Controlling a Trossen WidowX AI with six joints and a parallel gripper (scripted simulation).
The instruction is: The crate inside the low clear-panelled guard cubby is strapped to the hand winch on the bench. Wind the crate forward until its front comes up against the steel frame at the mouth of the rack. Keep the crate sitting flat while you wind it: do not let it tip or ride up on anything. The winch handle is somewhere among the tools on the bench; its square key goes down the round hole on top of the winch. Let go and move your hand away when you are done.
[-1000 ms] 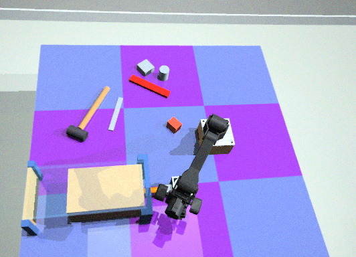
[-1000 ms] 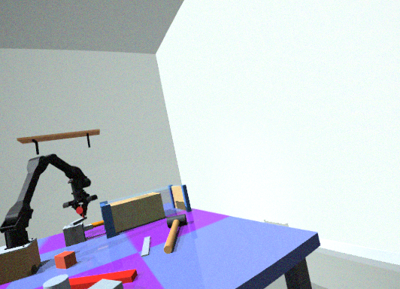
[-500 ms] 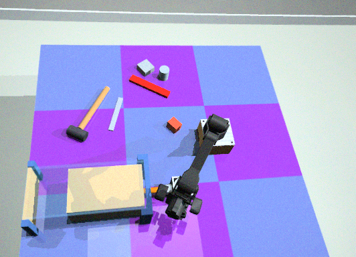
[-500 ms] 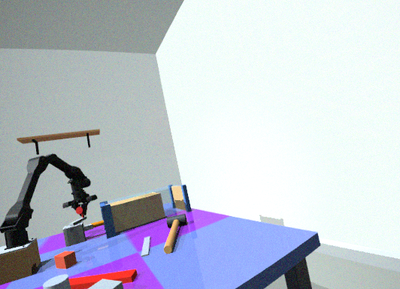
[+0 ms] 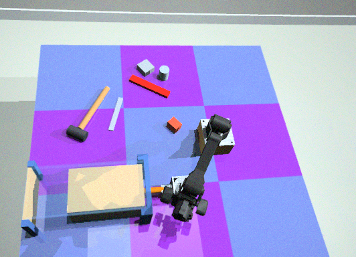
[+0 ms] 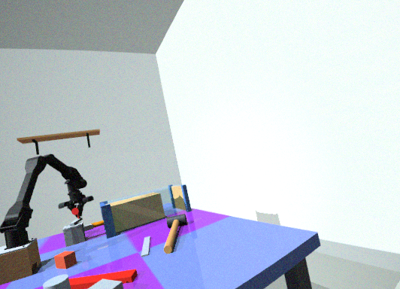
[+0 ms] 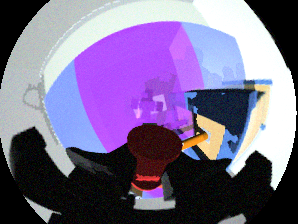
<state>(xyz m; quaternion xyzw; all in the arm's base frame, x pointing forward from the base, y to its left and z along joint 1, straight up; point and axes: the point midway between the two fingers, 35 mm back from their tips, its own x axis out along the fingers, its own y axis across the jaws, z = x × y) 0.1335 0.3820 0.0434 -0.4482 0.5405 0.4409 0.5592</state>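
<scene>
Right now my gripper tip is 4 cm to the left of the winch handle and 1 cm above it. The rest, counted from my gripper tip: winch 2 cm behind, 11 cm to the right, 8 cm below; then grey strip 35 cm ahead, 47 cm to the right, 11 cm below; then red knob 2 cm above.
</scene>
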